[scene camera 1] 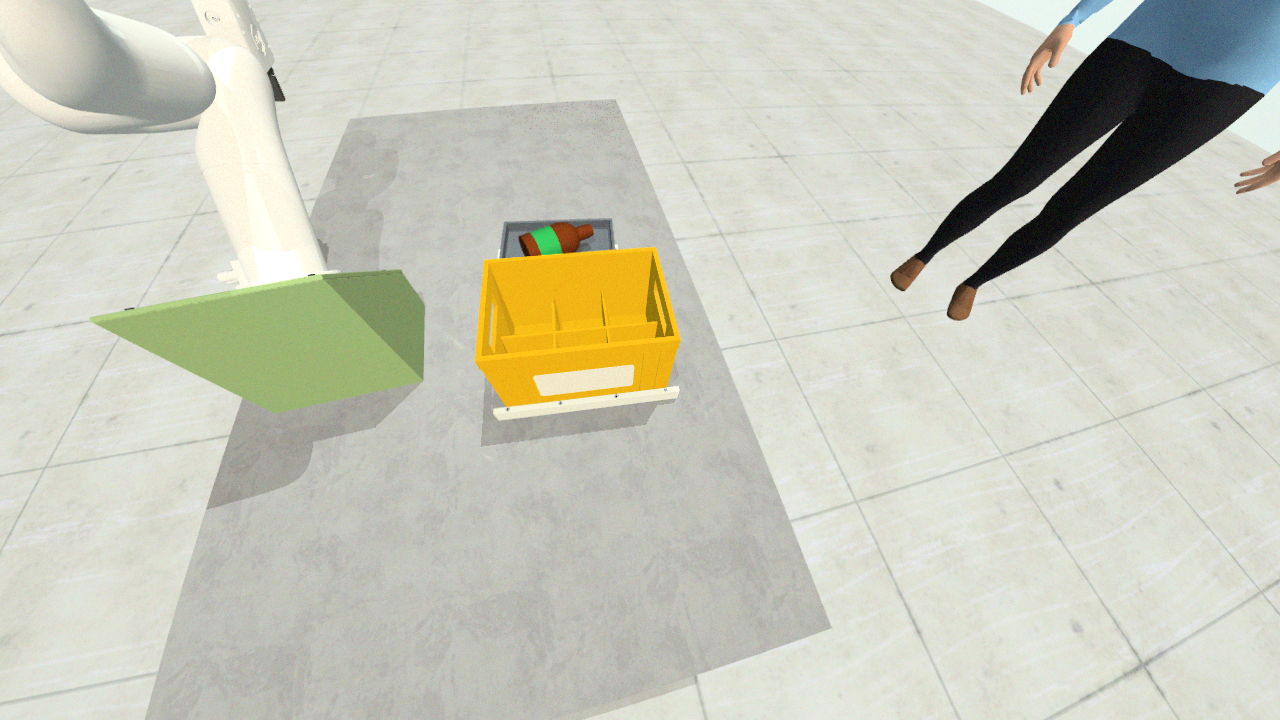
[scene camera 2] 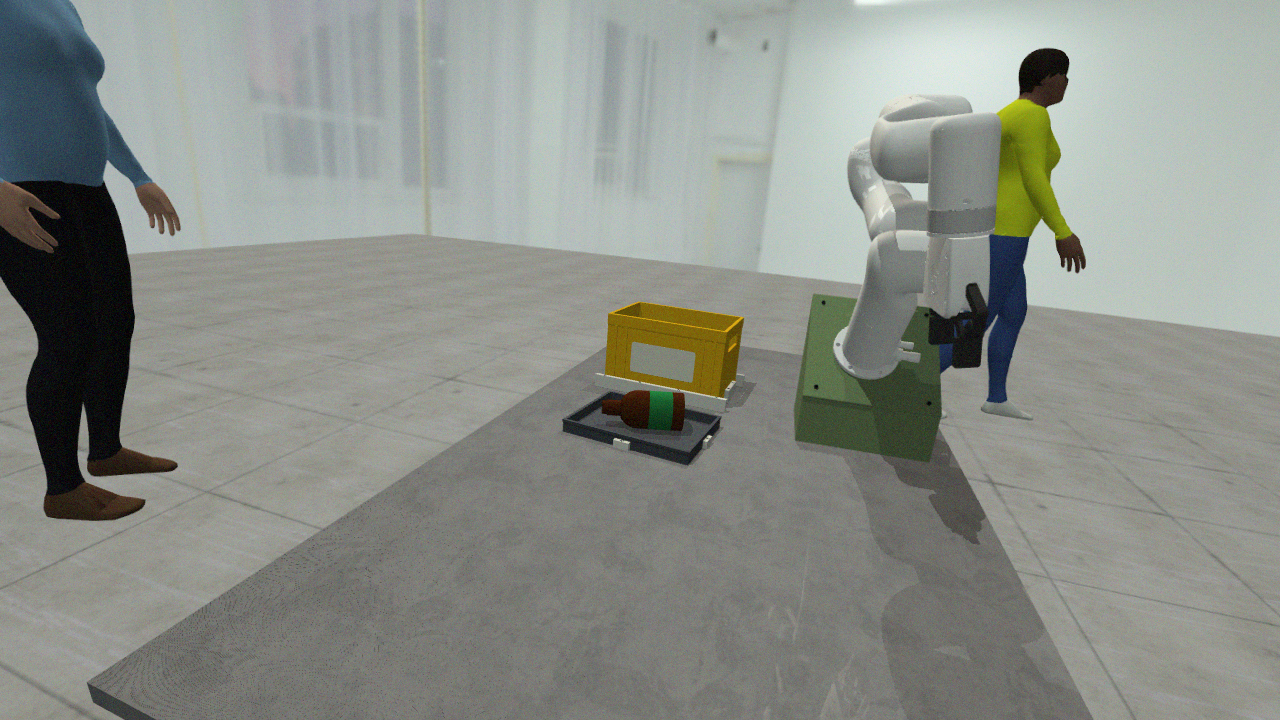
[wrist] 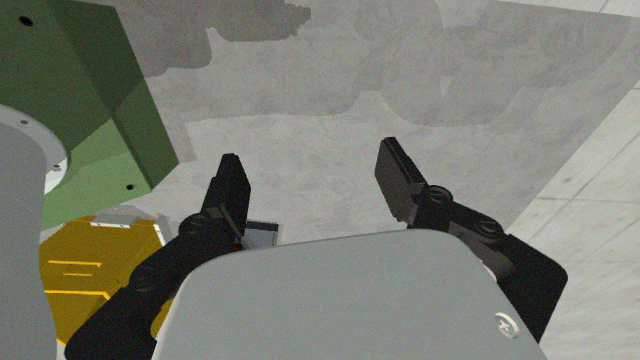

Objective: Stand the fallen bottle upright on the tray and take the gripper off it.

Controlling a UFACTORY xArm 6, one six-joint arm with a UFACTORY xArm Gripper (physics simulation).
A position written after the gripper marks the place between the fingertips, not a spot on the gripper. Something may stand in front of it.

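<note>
There's a white rail (scene camera 1: 569, 405) here, and a white rail (scene camera 2: 708, 402) as well. Then there's the gripper (scene camera 1: 270, 110), and you get the gripper (wrist: 312, 163) again too.
</note>
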